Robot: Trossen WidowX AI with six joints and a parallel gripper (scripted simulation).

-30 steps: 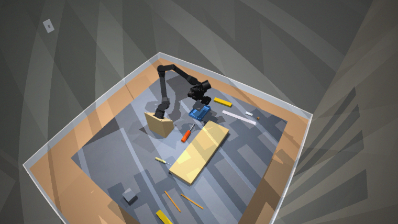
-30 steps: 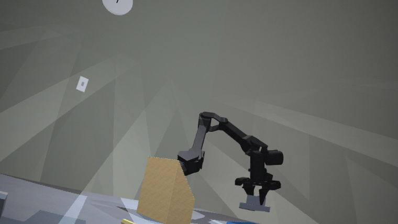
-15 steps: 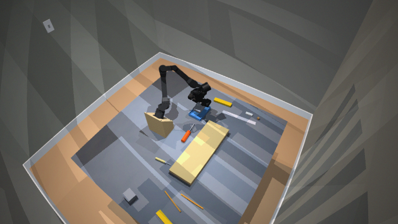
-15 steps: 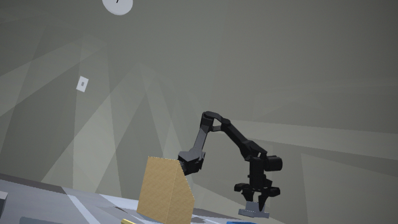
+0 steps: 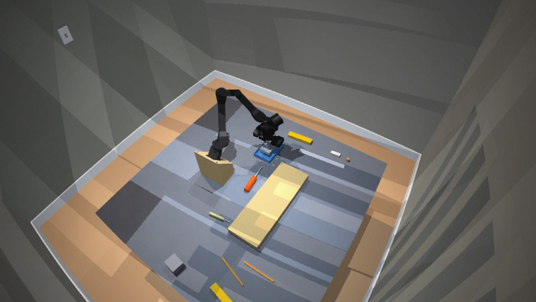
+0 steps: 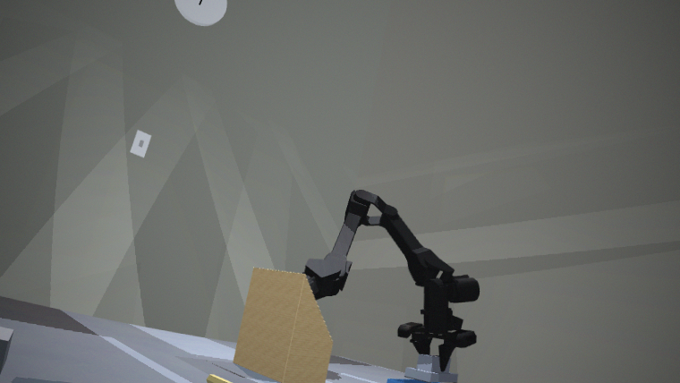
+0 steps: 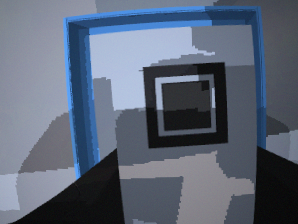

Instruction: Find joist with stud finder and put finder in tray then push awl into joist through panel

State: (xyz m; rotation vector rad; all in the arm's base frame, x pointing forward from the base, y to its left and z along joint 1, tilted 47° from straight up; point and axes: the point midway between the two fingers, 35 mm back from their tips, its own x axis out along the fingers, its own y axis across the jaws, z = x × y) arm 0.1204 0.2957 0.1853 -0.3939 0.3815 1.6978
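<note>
Right now the blue tray is 1 cm to the right of my gripper tip and 5 cm below it. From my gripper tip the other things lie so: white piece 35 cm ahead, 22 cm to the left, 5 cm below; orange bead 44 cm ahead, 22 cm to the left, 5 cm below; grey stud finder 1 cm to the left, 2 cm above.
</note>
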